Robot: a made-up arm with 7 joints.
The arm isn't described. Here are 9 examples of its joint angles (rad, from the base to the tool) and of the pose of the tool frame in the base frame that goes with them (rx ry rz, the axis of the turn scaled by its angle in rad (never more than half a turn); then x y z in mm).
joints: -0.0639 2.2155 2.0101 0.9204 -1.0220 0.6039 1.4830
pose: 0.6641 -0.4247 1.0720 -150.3 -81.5 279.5
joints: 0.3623 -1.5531 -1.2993 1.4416 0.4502 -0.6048 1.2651
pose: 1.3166 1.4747 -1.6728 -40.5 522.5 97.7
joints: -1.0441 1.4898 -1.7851 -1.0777 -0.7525 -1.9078 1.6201
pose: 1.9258 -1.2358 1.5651 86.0 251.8 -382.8
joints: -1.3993 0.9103 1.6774 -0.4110 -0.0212 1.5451 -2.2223
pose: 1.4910 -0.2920 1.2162 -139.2 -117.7 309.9
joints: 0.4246 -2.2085 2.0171 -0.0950 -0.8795 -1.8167 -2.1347
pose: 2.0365 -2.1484 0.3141 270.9 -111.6 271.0
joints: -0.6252 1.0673 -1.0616 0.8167 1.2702 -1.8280 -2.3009
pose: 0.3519 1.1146 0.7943 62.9 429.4 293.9
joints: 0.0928 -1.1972 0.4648 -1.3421 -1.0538 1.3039 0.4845
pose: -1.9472 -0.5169 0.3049 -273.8 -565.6 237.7
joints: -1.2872 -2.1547 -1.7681 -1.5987 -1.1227 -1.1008 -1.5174
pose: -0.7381 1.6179 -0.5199 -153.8 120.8 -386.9
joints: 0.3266 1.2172 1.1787 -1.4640 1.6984 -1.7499 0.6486
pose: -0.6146 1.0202 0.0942 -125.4 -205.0 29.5
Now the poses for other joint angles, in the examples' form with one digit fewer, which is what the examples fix.
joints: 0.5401 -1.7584 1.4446 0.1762 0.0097 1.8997 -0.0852
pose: -2.411 -1.054 1.239 164 -252 0
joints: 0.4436 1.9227 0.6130 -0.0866 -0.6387 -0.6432 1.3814
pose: 0.217 -1.768 1.295 286 -178 -143
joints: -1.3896 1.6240 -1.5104 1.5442 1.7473 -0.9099 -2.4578
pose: -0.826 1.447 -0.092 182 337 -364
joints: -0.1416 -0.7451 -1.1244 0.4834 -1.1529 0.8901 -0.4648
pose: 0.075 1.261 1.483 -259 2 314
